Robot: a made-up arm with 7 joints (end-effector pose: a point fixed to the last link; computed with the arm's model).
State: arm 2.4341 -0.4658 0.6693 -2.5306 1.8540 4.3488 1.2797
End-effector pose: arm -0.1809 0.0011 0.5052 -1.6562 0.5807 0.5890
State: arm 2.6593 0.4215 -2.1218 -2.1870 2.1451 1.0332 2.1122
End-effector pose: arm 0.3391 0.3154 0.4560 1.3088 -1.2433 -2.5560
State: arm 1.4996 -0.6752 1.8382 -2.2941 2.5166 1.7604 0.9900
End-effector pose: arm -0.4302 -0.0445 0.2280 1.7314 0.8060 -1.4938
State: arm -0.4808 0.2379 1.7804 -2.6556 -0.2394 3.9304 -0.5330
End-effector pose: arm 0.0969 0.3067 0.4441 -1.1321 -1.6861 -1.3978
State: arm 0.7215 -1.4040 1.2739 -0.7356 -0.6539 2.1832 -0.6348
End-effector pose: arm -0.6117 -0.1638 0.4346 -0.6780 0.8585 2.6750
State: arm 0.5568 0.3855 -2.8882 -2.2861 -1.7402 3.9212 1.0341
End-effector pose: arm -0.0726 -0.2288 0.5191 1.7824 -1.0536 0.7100
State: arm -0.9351 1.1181 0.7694 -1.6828 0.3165 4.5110 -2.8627
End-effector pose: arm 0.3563 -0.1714 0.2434 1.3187 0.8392 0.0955
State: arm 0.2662 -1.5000 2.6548 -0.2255 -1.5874 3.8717 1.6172
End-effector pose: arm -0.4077 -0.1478 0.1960 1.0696 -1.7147 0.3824
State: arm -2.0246 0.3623 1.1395 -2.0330 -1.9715 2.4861 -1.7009
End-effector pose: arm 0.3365 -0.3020 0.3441 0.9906 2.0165 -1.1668
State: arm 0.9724 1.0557 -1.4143 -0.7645 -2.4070 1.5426 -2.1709
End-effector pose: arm 0.5694 0.2281 0.5272 0.1533 -0.5314 -1.9873
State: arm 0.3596 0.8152 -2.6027 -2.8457 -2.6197 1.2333 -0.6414
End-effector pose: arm -0.2146 -0.2366 0.4211 -0.2587 -0.0334 2.9857
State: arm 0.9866 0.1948 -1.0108 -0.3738 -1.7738 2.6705 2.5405
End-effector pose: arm 0.2596 0.1894 0.7959 -0.2973 0.5340 -2.4750
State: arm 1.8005 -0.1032 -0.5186 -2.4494 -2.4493 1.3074 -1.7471
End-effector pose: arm 0.1424 0.4075 0.3103 -0.4880 0.6973 -0.7747
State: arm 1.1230 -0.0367 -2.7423 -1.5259 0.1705 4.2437 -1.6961
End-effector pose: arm -0.0282 -0.2817 0.6355 0.4632 -0.1636 -0.1264
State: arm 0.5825 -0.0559 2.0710 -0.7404 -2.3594 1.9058 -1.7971
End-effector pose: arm -0.3532 0.1253 0.8212 -0.0349 0.8008 1.2483
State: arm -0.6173 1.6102 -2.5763 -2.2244 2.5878 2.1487 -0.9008
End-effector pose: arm -0.1032 -0.1623 0.6680 0.6411 -0.9352 1.1615
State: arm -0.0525 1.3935 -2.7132 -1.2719 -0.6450 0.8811 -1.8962
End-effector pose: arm 0.2375 -0.1642 0.7964 1.6303 -1.8477 -1.7402
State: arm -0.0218 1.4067 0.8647 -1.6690 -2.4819 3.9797 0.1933
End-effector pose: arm 0.2277 0.2517 0.1815 -0.3355 -1.8123 -1.0334
